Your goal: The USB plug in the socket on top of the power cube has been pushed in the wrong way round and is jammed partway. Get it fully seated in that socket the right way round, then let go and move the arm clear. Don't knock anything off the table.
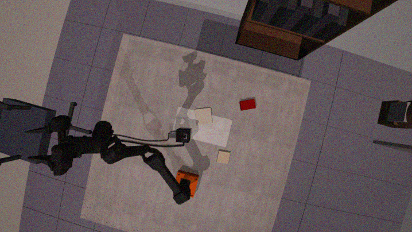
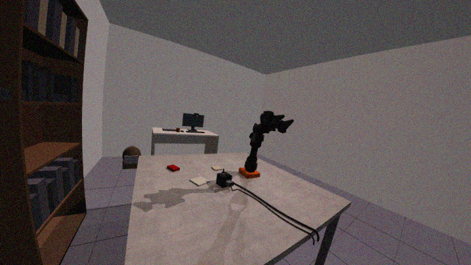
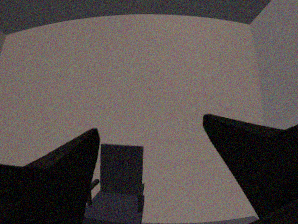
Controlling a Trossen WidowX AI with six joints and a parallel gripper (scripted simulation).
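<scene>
Now: the USB plug 7 cm ahead of my gripper tip, 41 cm to the right of it and 42 cm below it. The rest, counted from my gripper tip: red block 35 cm ahead, 75 cm to the right, 51 cm below.
</scene>
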